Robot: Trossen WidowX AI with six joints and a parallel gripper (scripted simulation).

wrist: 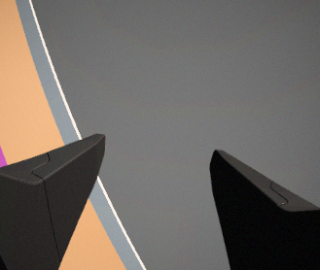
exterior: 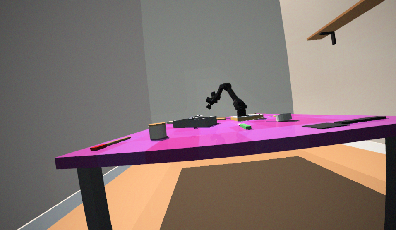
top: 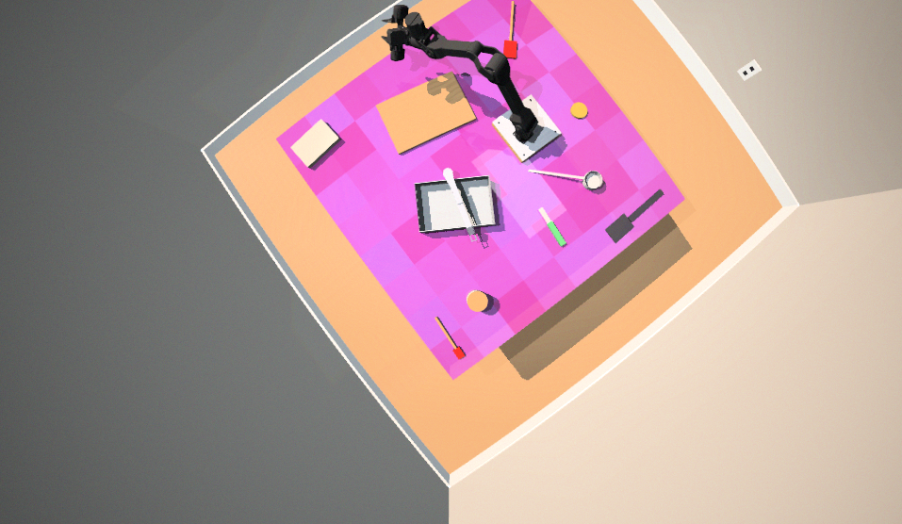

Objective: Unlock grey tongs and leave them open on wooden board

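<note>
The roasting tin lies 660 mm to the left of my gripper tip, 270 mm ahead of it and 170 mm below it. The rest, counted from my gripper tip: beige block: 490 mm ahead, 190 mm below, 50 mm to the left; then green-ended tool: 1000 mm to the left, 190 mm below, 40 mm ahead; then wooden board: 290 mm to the left, 190 mm below, 70 mm ahead.
</note>
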